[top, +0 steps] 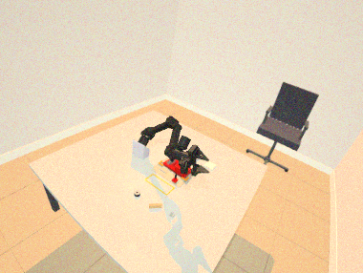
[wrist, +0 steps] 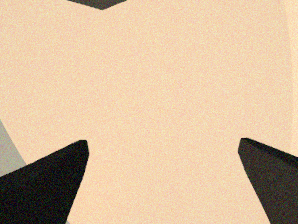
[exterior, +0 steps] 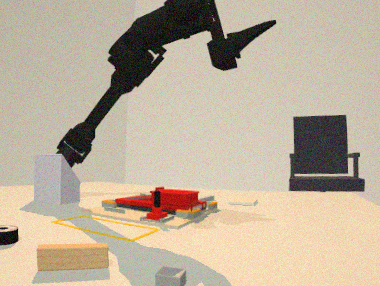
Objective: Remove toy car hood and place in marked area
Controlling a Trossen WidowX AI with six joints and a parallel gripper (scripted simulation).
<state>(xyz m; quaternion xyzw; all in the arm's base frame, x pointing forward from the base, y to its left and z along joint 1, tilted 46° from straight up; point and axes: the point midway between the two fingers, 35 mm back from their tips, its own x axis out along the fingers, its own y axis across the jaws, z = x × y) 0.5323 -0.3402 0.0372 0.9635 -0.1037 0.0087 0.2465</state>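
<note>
The red hood is 230 mm behind my gripper tip, 250 mm to the left of it and 320 mm below it. Round my gripper tip: wooden block (200 mm behind, 120 mm to the right, 340 mm below); then black ring (350 mm behind, 110 mm to the right, 350 mm below); then small grey cube (90 mm behind, 110 mm to the right, 350 mm below).
</note>
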